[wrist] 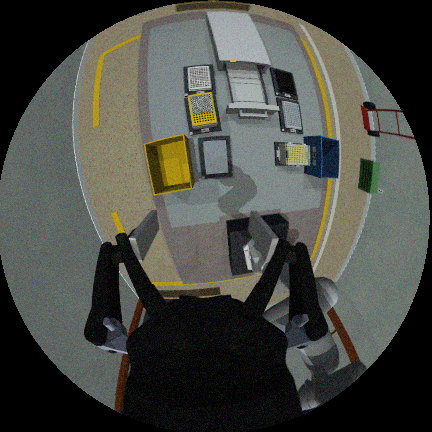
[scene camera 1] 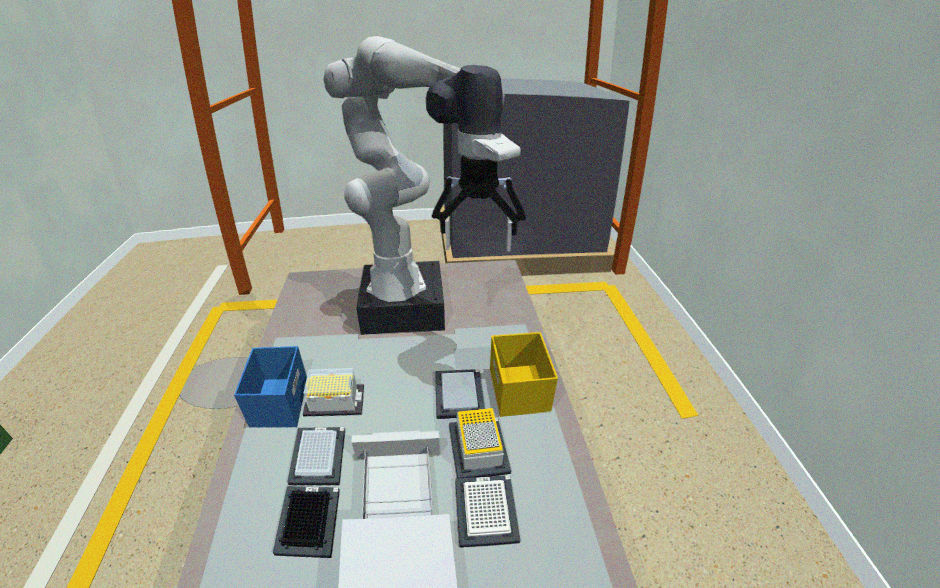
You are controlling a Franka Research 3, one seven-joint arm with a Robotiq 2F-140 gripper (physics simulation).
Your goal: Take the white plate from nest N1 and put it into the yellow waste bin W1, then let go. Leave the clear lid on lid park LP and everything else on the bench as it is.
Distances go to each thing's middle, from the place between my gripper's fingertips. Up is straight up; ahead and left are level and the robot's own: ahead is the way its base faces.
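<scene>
The clear lid (scene camera 1: 459, 392) is 80 mm ahead of my hand, 50 mm to the right of it and 370 mm below it. There's also a yellow-topped tip box (scene camera 1: 480, 444), which sits 260 mm ahead of my hand, 340 mm below it and 20 mm to the right of it. The black plate (scene camera 1: 305, 523) is a long way ahead of my hand, a long way to the right of it and well below it, and then there's the drawer (wrist: 247, 90), 350 mm below my hand, 390 mm ahead of it and 200 mm to the right of it.
</scene>
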